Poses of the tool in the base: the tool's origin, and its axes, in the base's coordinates. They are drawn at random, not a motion.
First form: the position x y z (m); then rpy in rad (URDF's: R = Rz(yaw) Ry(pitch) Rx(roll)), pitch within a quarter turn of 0, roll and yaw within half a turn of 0.
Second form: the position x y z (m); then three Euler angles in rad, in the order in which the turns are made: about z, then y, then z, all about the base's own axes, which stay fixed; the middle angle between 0 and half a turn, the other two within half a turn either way. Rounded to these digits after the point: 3 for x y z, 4 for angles.
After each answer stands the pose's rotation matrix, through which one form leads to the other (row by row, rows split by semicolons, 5 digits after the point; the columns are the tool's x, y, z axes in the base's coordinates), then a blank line. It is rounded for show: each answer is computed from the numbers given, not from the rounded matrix.
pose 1, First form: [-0.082 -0.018 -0.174 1.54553 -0.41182 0.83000]
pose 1, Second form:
[-0.082 -0.018 -0.174 1.9827 1.5476 -0.7509]
0.61845 -0.28869 0.73087; 0.67624 -0.27823 -0.68212; 0.40028 0.91610 0.02315

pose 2, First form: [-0.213 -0.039 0.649 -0.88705 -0.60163 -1.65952]
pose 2, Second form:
[-0.213 -0.039 0.649 -2.2956 1.0230 0.3434]
-0.07305 0.59034 0.80384; -0.82117 -0.49301 0.28744; 0.56599 -0.63910 0.52078

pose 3, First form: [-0.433 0.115 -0.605 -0.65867 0.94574 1.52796]
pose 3, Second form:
[-0.433 0.115 -0.605 -0.4159 1.0897 2.2900]
0.02506 -0.81134 -0.58404; 0.58461 -0.46202 0.66691; -0.81093 -0.35815 0.46274

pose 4, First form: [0.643 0.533 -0.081 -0.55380 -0.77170 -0.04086]
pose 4, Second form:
[0.643 0.533 -0.081 -2.6460 0.9152 2.3753]
0.71613 0.40119 -0.57114; -0.02928 0.83484 0.54971; 0.69735 -0.37694 0.60960

